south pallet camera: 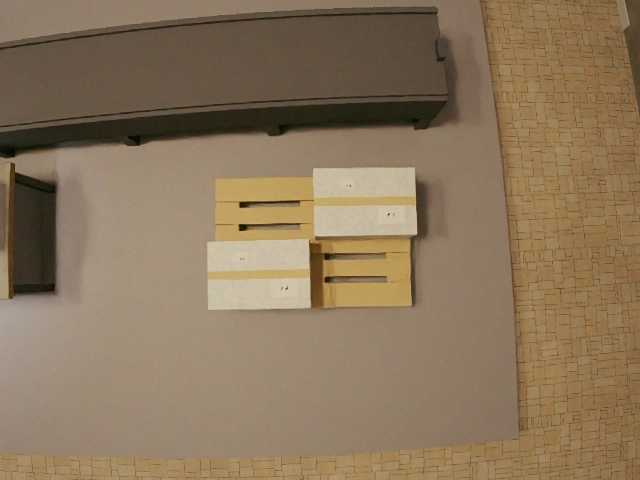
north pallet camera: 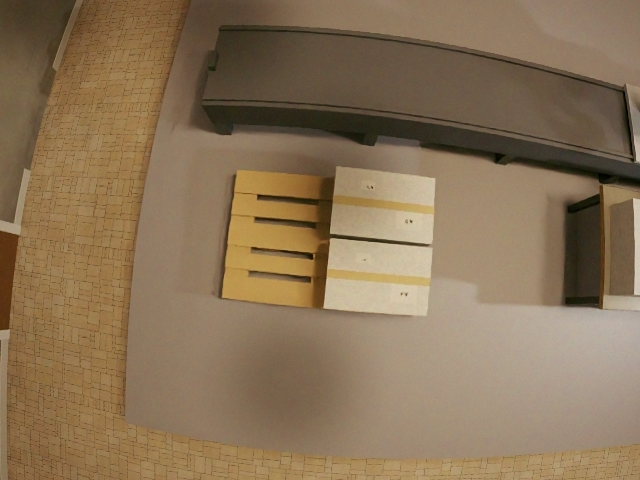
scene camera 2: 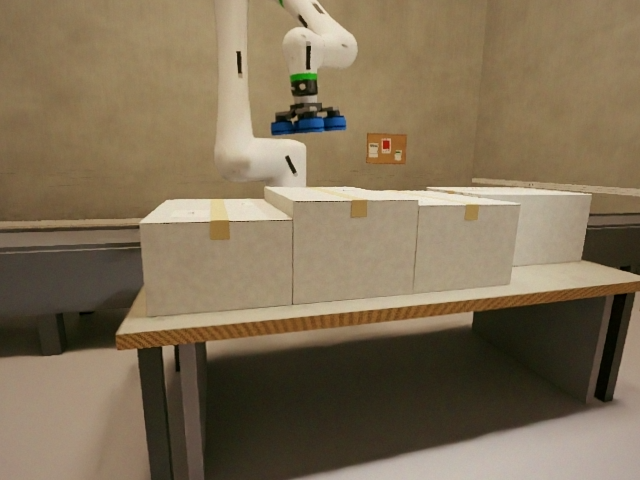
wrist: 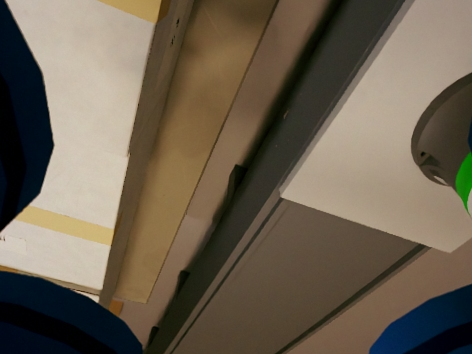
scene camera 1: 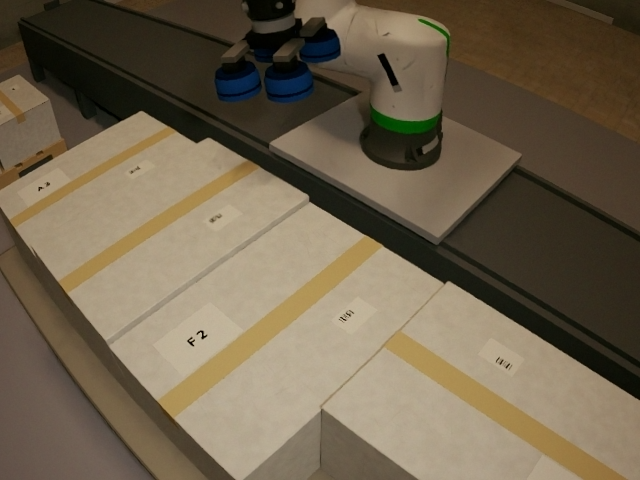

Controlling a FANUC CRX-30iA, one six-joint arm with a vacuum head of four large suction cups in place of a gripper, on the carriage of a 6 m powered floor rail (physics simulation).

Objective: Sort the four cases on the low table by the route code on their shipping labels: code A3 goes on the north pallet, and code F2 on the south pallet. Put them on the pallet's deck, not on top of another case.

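Places are measured from the arm's base along level axes (x ahead, y left, z up), in centimetres.
Where they show: end effector, tool point: point(wrist: 255, 255); arm's base, origin of the base link: point(scene camera 1: 401, 146).
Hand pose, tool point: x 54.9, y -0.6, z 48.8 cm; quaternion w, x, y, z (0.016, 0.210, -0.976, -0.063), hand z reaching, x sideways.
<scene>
Each offset is from my tool point to the top centre of the thing. Level surfaces: height alone.
My vacuum head point(scene camera 1: 279, 66) point(scene camera 2: 309, 125) has its suction off and carries nothing; it hangs high, behind the cases, towards the rail. Four white cases stand on the low table @[dz -52.8 cm] point(scene camera 1: 77, 356) point(scene camera 2: 568, 273) point(wrist: 200, 120). The far-left case @[dx +37.7, dy -39.9, dz -28.1 cm] point(scene camera 1: 98, 198) point(scene camera 2: 217, 268) is labelled A3. A taller case @[dx +37.7, dy -1.6, dz -23.2 cm] point(scene camera 1: 170, 248) point(scene camera 2: 354, 253) beside it has a barcode on top; its route code is not visible there. The third case @[dx +37.7, dy +36.6, dz -24.8 cm] point(scene camera 1: 305, 356) point(scene camera 2: 465, 248) reads F2. The fourth case @[dx +28.2, dy +84.4, dz -23.3 cm] point(scene camera 1: 439, 428) point(scene camera 2: 553, 227) stands turned at the right; its label is cut off. In the wrist view, a case side bears small dark marks.
The north pallet point(north pallet camera: 273, 235) holds two cases side by side on its right half; slats show at left. The south pallet point(south pallet camera: 361, 294) holds two cases diagonally, with slats showing front right and back left. The rail point(scene camera 1: 155, 77) point(north pallet camera: 413, 82) point(south pallet camera: 232, 67) runs behind the table, bearing the carriage plate point(scene camera 1: 320, 149).
</scene>
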